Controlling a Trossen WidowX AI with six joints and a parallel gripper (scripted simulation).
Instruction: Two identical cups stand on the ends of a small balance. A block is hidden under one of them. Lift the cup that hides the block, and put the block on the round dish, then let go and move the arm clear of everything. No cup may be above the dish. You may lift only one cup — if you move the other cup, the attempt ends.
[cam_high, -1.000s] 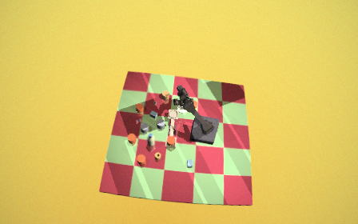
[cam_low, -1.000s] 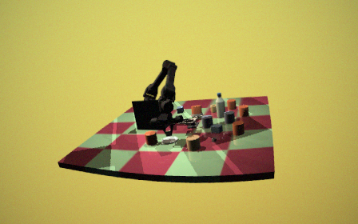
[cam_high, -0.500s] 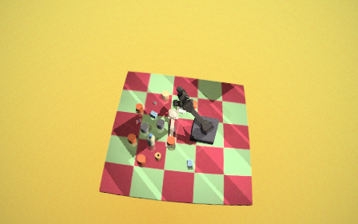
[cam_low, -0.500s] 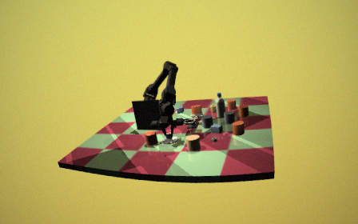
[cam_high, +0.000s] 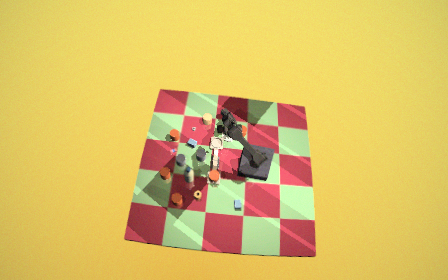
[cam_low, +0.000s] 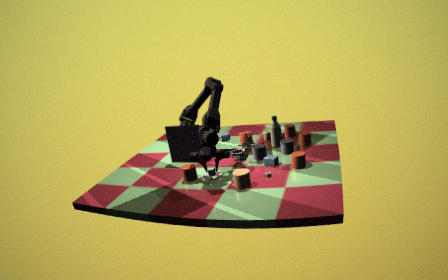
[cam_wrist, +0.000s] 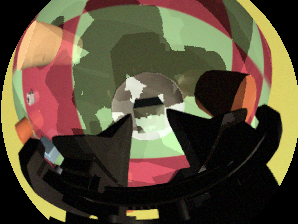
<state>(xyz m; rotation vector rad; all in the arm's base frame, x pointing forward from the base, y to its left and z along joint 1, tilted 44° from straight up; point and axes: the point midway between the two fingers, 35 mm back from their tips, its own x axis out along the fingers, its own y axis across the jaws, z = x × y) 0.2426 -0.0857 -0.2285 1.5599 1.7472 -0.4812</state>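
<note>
Right now the white round dish is 1 cm below my gripper tip. From my gripper tip the other things lie so: bottle: 42 cm to the left, 21 cm ahead, 9 cm above; then orange cup: 10 cm behind, 6 cm to the right, 2 cm above; then balance: 25 cm to the left, 6 cm ahead, 2 cm above.
</note>
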